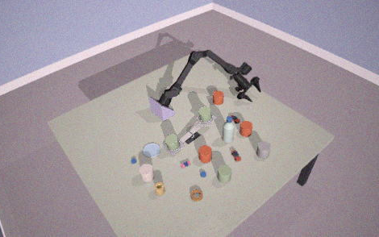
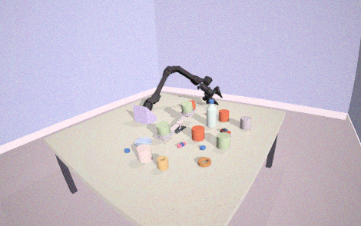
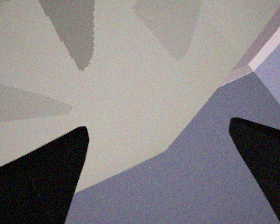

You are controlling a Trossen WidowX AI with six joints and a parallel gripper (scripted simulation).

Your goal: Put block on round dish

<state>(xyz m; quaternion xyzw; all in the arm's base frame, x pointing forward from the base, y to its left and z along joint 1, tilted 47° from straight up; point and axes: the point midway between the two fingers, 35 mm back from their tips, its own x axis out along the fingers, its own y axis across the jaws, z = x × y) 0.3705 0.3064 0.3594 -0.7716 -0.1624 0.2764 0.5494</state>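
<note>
The bottle lies 40 cm to the right of my gripper tip, 8 cm above it and 6 cm ahead of it. From my gripper tip the other things lie so: teal block: 66 cm to the right, 13 cm behind, 1 cm above; then pink-and-blue piece: 70 cm to the right, 3 cm below; then balance: 53 cm to the right, 11 cm behind.
</note>
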